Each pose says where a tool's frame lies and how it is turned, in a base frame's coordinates. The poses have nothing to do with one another.
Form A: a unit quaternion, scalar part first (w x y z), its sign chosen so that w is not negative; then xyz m.
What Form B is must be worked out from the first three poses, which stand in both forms.
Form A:
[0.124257 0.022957 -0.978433 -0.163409 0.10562 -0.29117 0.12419]
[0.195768 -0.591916 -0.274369 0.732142 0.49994 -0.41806 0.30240]
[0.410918 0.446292 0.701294 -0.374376 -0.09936 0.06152 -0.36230]
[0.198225 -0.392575 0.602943 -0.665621 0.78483 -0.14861 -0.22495]
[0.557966 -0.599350 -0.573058 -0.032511 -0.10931 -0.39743 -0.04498]
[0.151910 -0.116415 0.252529 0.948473 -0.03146 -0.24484 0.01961]
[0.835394 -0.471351 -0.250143 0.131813 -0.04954 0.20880 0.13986]
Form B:
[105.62 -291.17 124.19], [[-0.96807 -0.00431 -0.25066], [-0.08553 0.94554 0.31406], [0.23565 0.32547 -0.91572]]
[499.94 -418.06 302.40], [[-0.22262 0.03815 -0.97416], [0.61147 -0.77279 -0.17000], [-0.75931 -0.63351 0.14871]]
[-99.36 61.52 -362.30], [[-0.26394 0.93364 0.24219], [0.31829 0.32133 -0.89187], [-0.91051 -0.15832 -0.38198]]
[784.83 -148.61 -224.95], [[-0.61318 -0.20952 0.76165], [-0.73729 -0.19433 -0.64703], [0.28358 -0.95830 -0.03531]]
[-109.31 -397.43 -44.98], [[0.34109 0.72321 -0.60052], [0.65065 0.27944 0.70610], [0.67847 -0.63157 -0.37523]]
[-31.46 -244.84 19.61], [[-0.92674 -0.34696 -0.14411], [0.22937 -0.82631 0.51440], [-0.29756 0.44366 0.84535]]
[-49.54 208.80 139.86], [[0.84011 0.01558 -0.54220], [0.45604 0.52091 0.72158], [0.29368 -0.85347 0.43051]]

